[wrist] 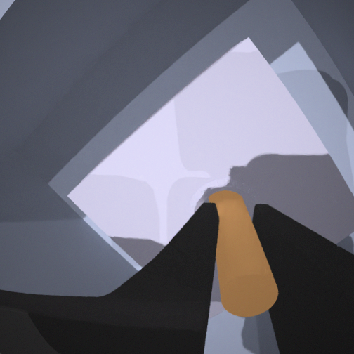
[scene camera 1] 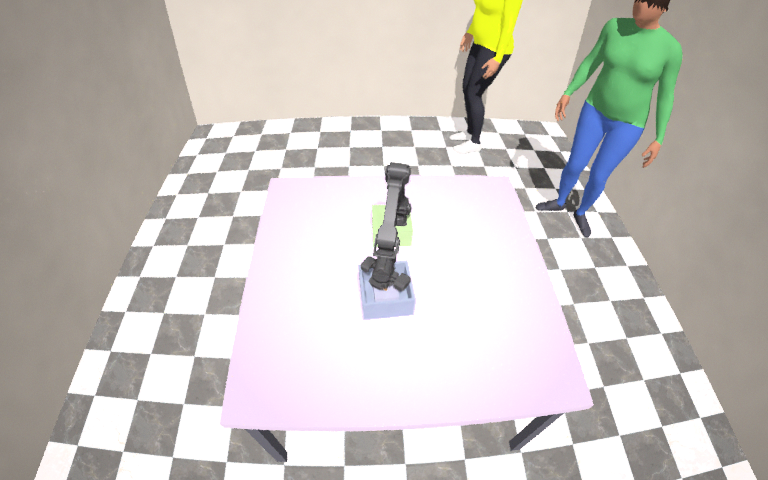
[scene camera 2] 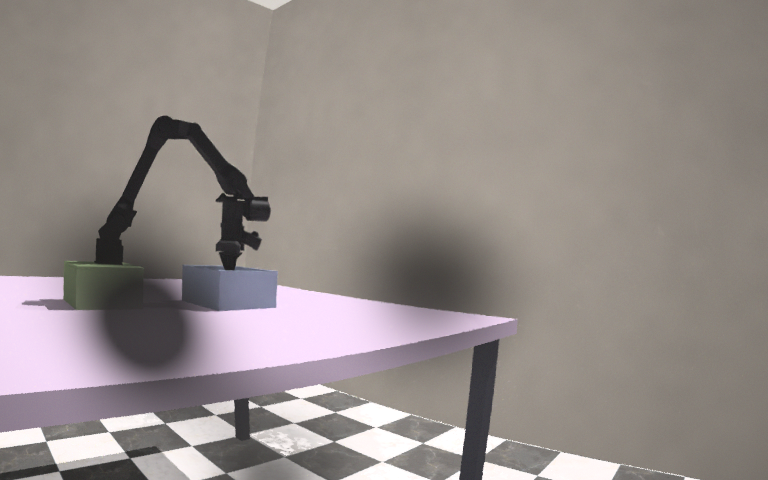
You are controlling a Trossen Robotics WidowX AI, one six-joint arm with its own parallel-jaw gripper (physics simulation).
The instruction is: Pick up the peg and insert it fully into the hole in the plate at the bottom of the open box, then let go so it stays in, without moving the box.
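Pixels of known places: arm's base, link origin: [scene camera 1: 399,220] [scene camera 2: 108,263].
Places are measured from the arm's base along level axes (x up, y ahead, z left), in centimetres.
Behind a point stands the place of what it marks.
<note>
The blue open box [scene camera 1: 387,308] @[y 42.6, x -3.4, z -4.8 cm] [scene camera 2: 247,291] @[y 33.8, x -5.0, z -15.0 cm] [wrist: 100,65] stands on the table, with the pale square plate [wrist: 225,110] at its bottom. My gripper [scene camera 1: 385,285] @[y 33.5, x -2.7, z -5.9 cm] [scene camera 2: 228,268] @[y 33.5, x -2.7, z -5.9 cm] [wrist: 233,215] points down into the box and is shut on the orange peg [wrist: 242,260]. The peg leans in the wrist view, with its far end over the rim of the hole [wrist: 201,194]. That end and the fingertips hide most of the hole, so I cannot tell whether the peg's tip is inside it. In scene camera 2 the box wall hides the peg.
The arm's base stands on a green block [scene camera 1: 377,233] @[y 6.7, x -1.1, z -9.2 cm] [scene camera 2: 101,285] @[y -4.1, x -4.2, z -11.6 cm] behind the box, on the pink table [scene camera 1: 317,367] @[y 64.5, x -9.7, z -29.1 cm] [scene camera 2: 339,331] @[y 37.0, x -9.7, z -46.9 cm]. The box walls rise around the fingers. Two people [scene camera 1: 492,33] [scene camera 1: 631,73] stand beyond the table. Dark blurred spots cover parts of scene camera 2.
</note>
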